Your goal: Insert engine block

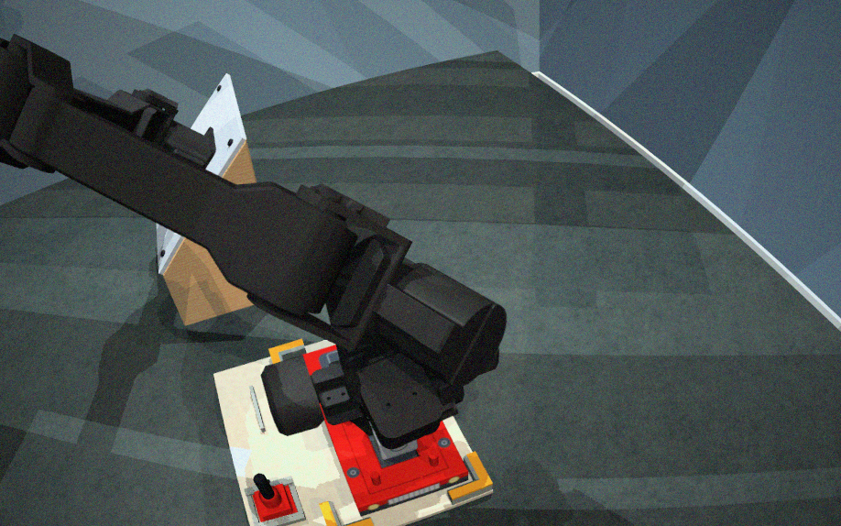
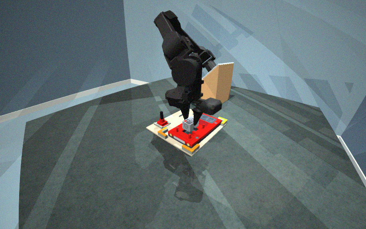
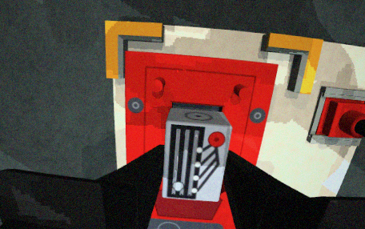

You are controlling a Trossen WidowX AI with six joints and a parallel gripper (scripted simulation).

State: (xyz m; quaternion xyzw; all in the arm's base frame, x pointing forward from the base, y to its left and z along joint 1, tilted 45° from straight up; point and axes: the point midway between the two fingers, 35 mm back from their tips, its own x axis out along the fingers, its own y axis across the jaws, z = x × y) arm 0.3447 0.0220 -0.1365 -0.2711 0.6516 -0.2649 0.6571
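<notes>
Right now the grey engine block is 10 mm below my gripper tip. Also, from my gripper tip: grey bar: 40 mm behind, 30 mm to the right, 40 mm below.
</notes>
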